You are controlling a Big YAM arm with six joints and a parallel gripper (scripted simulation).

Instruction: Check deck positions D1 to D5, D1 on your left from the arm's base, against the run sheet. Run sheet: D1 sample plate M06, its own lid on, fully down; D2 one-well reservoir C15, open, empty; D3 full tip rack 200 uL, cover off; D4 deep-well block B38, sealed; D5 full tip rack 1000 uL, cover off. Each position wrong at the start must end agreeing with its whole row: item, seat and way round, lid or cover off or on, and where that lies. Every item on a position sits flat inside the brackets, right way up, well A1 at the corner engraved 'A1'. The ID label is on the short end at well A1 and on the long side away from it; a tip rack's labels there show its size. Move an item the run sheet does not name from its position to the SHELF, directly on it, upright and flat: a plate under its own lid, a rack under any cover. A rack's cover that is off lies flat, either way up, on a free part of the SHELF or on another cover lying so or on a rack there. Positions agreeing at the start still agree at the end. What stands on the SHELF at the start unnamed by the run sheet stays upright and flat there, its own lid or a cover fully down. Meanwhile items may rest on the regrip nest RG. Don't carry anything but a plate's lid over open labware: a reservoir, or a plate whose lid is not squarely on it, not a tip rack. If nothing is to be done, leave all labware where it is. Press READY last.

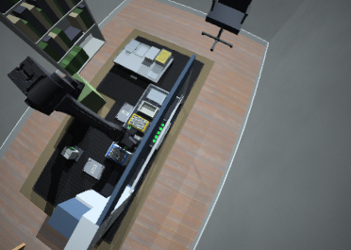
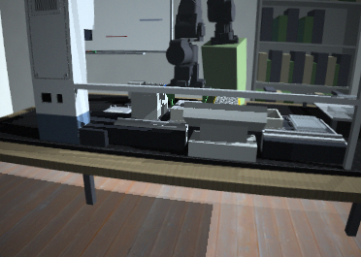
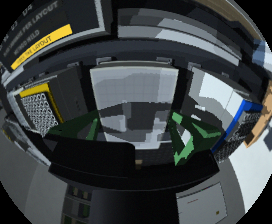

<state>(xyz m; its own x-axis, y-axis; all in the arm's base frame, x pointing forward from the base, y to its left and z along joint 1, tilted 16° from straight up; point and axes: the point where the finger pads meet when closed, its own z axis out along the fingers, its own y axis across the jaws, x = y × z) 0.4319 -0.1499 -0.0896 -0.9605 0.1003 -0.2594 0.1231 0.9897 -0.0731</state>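
My hand is 1 cm above the sealed block. Round my hand: reservoir 25 cm to the left, 3 cm ahead, 2 cm below; then blue tip rack 13 cm to the right, 4 cm above, 2 cm behind; then yellow tip rack 12 cm to the left, 1 cm ahead, 1 cm above.
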